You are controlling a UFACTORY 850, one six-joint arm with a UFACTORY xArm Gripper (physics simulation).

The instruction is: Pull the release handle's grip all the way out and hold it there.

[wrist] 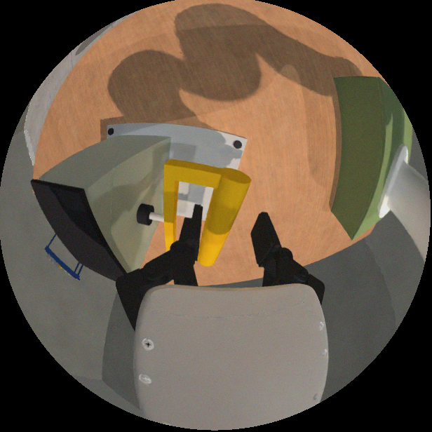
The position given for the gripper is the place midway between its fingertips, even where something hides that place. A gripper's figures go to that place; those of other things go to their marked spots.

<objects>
The gripper (228, 219) is 12 cm from the lens. A grey base plate (195, 144): 20 cm from the lens.
</objects>
